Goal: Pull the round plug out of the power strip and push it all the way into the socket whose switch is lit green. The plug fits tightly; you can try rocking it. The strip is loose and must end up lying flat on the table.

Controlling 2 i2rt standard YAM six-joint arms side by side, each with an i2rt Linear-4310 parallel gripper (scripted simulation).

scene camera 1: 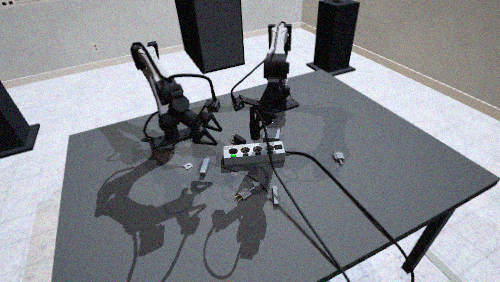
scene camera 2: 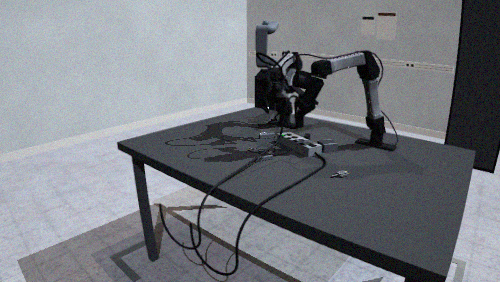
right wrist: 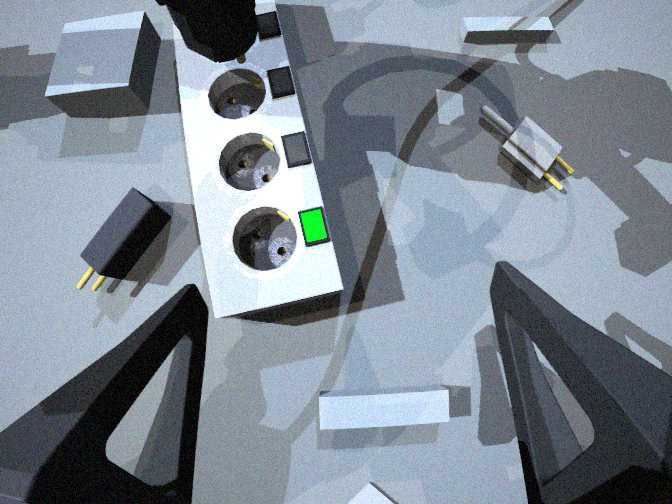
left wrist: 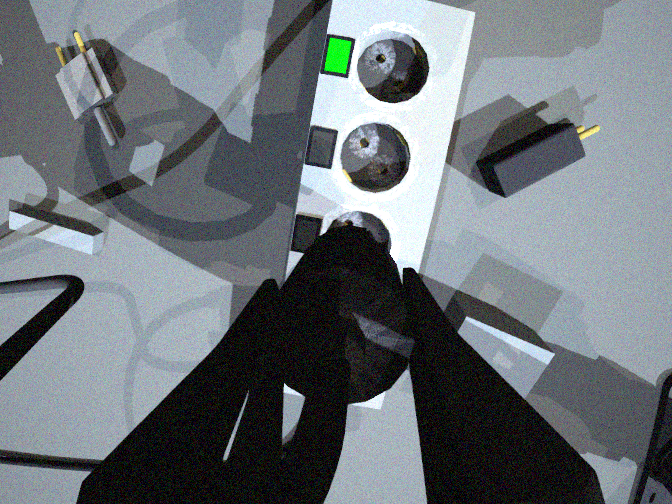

I see my left gripper, my right gripper, a black round plug, a pale box and a thin bar.
My right gripper is seen too in the right wrist view.
